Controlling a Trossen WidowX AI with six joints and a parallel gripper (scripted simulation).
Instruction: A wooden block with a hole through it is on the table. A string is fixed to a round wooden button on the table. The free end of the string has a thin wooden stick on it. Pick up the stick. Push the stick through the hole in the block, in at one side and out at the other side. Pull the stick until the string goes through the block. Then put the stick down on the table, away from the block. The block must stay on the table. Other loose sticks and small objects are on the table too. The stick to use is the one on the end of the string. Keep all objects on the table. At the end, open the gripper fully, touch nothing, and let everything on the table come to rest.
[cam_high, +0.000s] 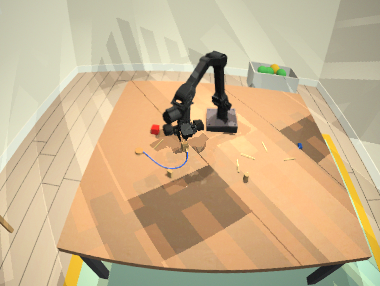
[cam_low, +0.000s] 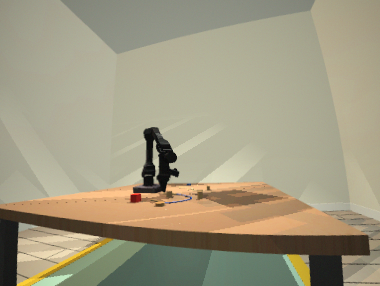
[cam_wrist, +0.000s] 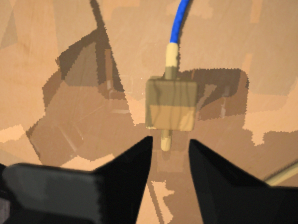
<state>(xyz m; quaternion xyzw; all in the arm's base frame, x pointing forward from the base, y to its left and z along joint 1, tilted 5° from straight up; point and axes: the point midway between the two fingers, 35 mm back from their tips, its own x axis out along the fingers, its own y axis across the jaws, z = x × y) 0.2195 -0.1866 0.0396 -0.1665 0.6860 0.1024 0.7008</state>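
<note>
Right now the wooden block is 20 mm ahead of my gripper tip, 10 mm to the left of it and 10 mm below it. From my gripper tip the other things lie so: round wooden button 200 mm to the right, 80 mm ahead, 20 mm below; thin wooden stick 40 mm ahead, 20 mm to the left, 10 mm below; red cube 150 mm to the right, 80 mm behind, 10 mm below.
</note>
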